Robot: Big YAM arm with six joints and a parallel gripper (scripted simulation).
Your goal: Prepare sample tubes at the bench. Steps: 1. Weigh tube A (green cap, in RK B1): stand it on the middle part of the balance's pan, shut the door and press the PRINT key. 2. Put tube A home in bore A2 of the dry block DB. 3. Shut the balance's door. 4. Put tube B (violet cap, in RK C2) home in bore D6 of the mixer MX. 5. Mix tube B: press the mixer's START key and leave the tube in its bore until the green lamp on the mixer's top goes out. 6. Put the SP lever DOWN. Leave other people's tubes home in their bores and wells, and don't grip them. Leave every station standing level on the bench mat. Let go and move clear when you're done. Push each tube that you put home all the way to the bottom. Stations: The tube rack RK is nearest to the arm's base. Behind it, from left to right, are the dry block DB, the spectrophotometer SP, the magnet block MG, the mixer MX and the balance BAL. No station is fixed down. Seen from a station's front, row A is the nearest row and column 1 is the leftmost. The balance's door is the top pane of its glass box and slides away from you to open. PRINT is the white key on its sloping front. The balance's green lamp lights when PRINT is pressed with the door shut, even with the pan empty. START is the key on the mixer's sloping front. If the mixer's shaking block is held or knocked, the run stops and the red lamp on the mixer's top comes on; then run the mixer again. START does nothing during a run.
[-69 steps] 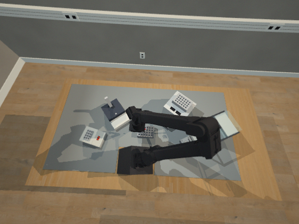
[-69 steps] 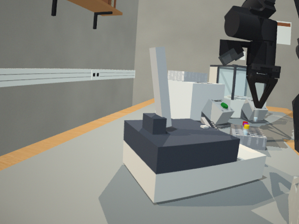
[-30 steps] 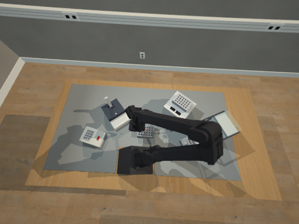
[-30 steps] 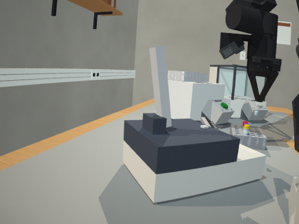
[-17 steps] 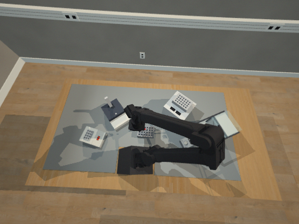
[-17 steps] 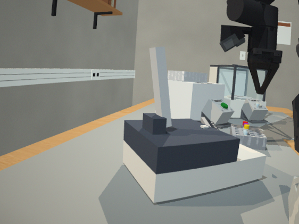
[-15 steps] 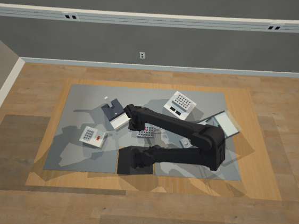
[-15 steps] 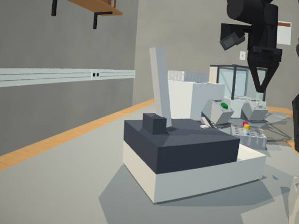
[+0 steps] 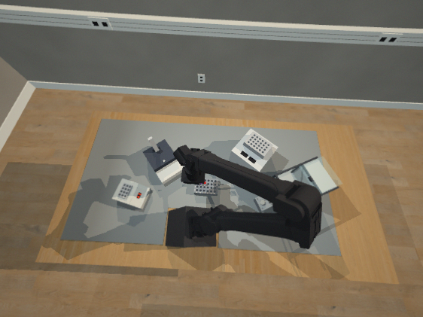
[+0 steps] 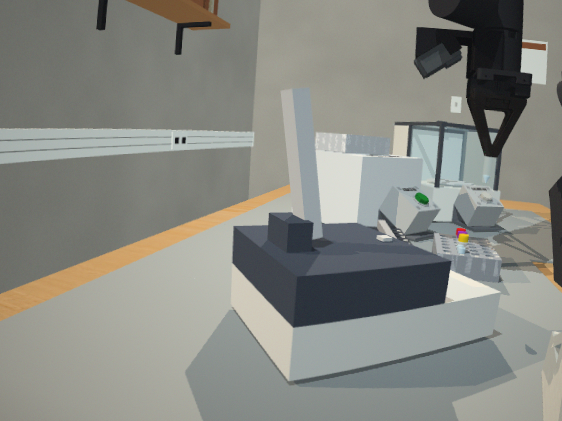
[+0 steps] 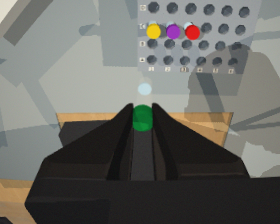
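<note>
The eight-sided pan is 470 mm to the right of my hand, 90 mm below it and 80 mm behind it. Also, from my hand: rack RK 150 mm below, 60 mm to the right; then violet-capped tube B 140 mm below, 30 mm to the right, 20 mm ahead; then magnet block 140 mm below, 120 mm ahead, 50 mm to the right.
</note>
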